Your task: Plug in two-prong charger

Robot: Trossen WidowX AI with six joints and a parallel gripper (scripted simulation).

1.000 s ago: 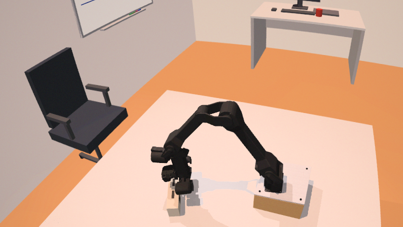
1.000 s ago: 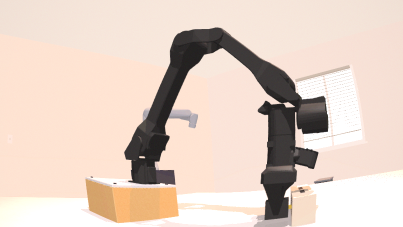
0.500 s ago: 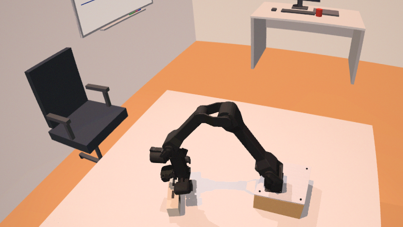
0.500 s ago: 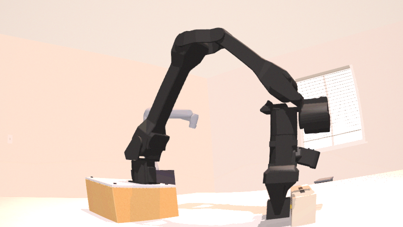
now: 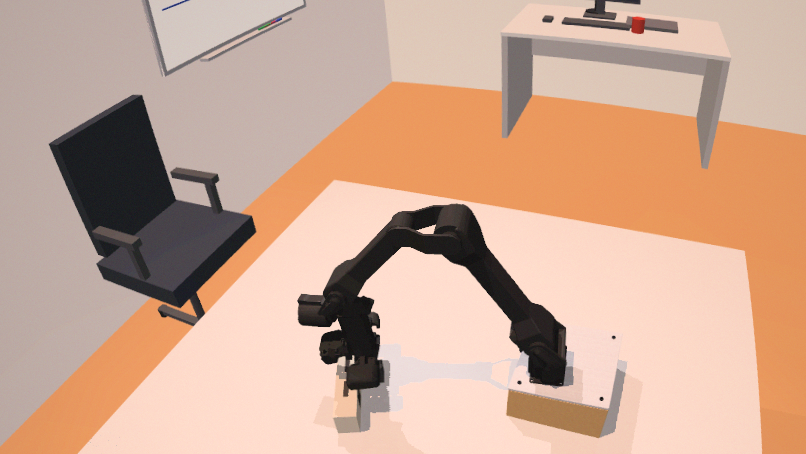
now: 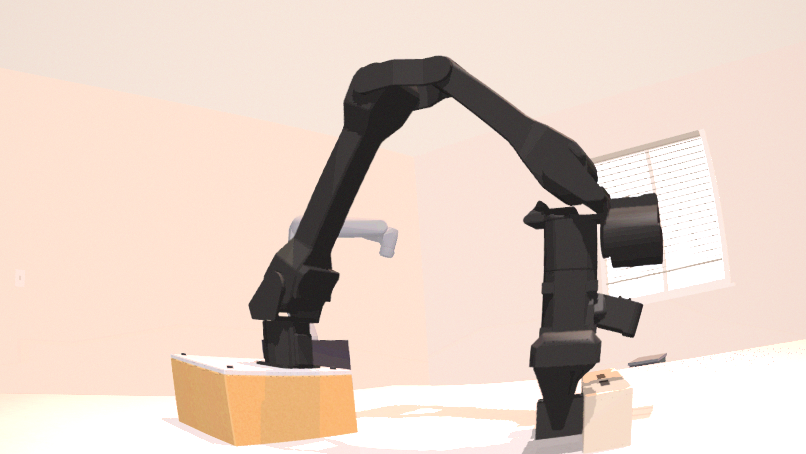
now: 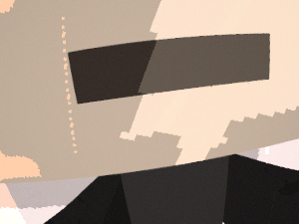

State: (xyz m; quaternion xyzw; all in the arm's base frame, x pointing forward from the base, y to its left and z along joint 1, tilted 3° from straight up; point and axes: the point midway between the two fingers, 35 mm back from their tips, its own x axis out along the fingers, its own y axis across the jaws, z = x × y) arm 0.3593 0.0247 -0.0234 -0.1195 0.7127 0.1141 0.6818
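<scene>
The two-prong charger is 2 cm ahead of my gripper tip, 1 cm to the left of it and 1 cm above it.
</scene>
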